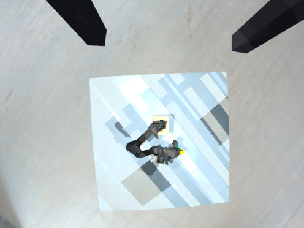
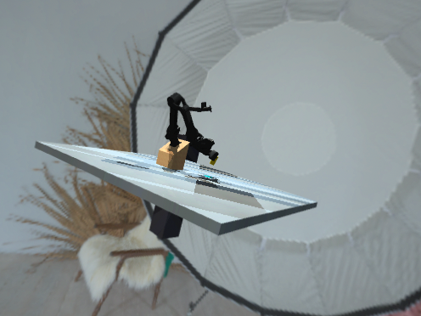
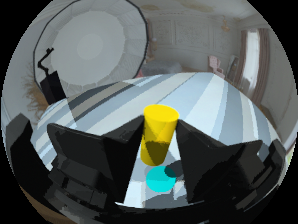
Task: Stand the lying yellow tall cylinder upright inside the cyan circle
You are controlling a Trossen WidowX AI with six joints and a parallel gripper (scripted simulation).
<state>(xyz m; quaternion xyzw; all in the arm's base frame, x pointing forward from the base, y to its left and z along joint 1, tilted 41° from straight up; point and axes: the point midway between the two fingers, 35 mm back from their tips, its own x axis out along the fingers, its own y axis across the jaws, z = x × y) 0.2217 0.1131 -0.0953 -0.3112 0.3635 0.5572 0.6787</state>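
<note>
Now: the cyan circle 2 cm to the right of my gripper tip and 14 cm below it. From my gripper tip the other things lie so: yellow tall cylinder: 2 cm below.
</note>
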